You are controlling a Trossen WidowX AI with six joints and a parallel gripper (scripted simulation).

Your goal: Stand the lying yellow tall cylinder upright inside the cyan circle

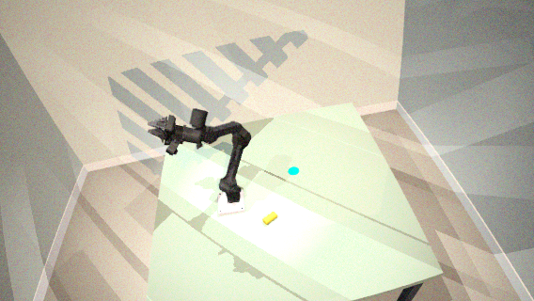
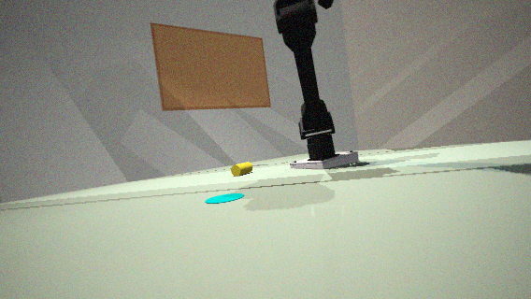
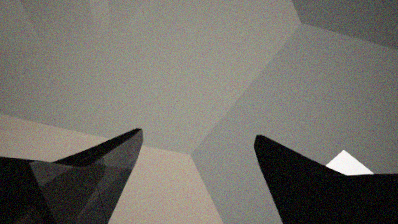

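The yellow tall cylinder lies 37 cm ahead of my gripper tip, 7 cm to the right of it and 60 cm below it. The rest, counted from my gripper tip: cyan circle: 54 cm ahead, 22 cm to the left, 62 cm below.
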